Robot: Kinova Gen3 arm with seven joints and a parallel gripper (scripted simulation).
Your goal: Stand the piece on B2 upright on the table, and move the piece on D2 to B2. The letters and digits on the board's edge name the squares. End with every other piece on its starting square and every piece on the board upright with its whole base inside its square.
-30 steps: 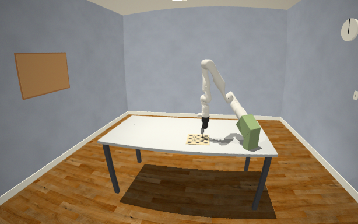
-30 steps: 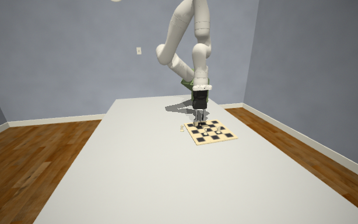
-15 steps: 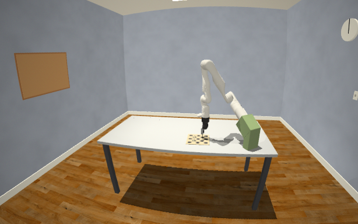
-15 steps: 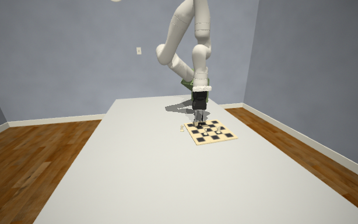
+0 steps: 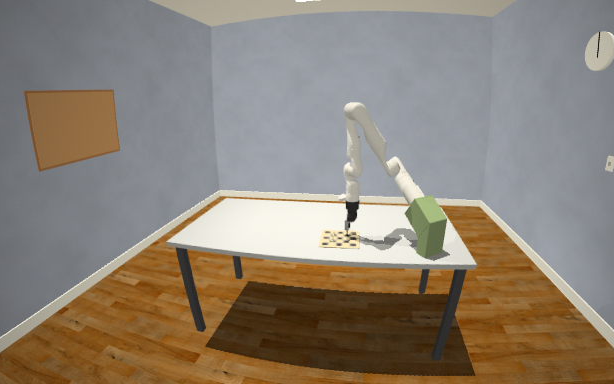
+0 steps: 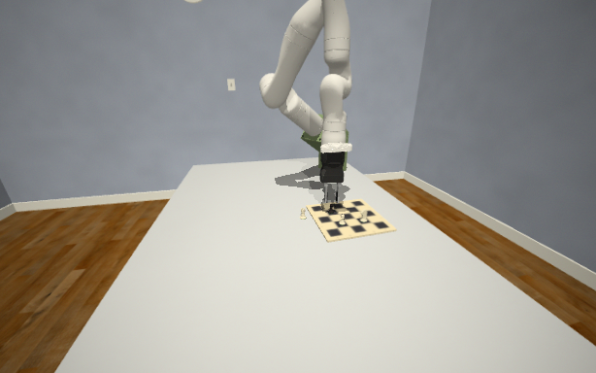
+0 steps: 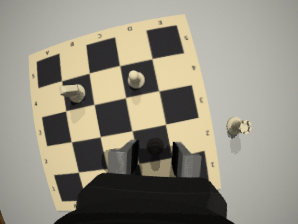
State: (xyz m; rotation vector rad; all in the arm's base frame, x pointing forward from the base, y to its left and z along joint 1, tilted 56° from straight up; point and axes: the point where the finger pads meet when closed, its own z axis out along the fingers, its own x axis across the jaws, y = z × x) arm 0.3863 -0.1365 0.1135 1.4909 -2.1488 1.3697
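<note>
Now: the black piece 4 cm below my hand. Round my hand: small chessboard: 6 cm below, 5 cm ahead, 3 cm to the left; then pale piece: 9 cm to the right, 5 cm below, 3 cm behind.
</note>
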